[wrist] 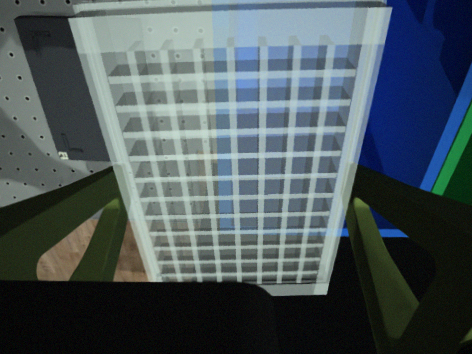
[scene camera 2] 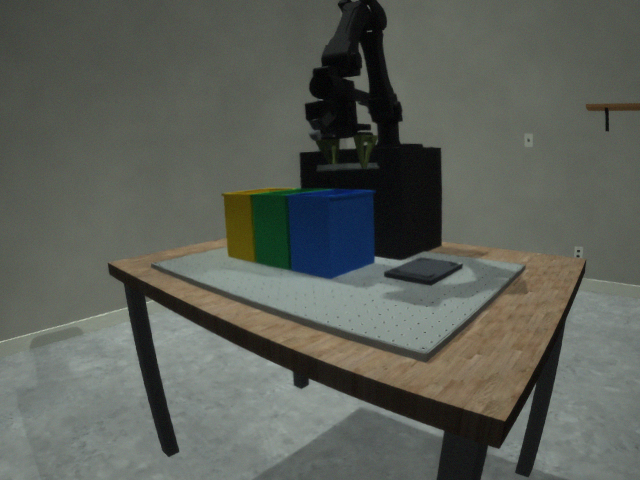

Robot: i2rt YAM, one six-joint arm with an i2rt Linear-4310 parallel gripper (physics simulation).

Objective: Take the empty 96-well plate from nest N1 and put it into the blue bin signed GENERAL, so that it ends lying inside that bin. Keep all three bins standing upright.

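Observation:
The clear 96-well plate is held by its two long sides between the olive fingers of my gripper, which is shut on it. In the scene view the plate hangs roughly level, above the height of the bin rims. The blue bin stands upright. In the wrist view the plate covers part of this bin, and the bin also shows to the right of the plate. The sign on the bin does not show. Nest N1 is a dark, flat holder with no plate on it.
A green bin and a yellow bin stand upright beside the blue bin on the grey perforated board. The board lies on a wooden table. A black pedestal under the arm stands behind the bins.

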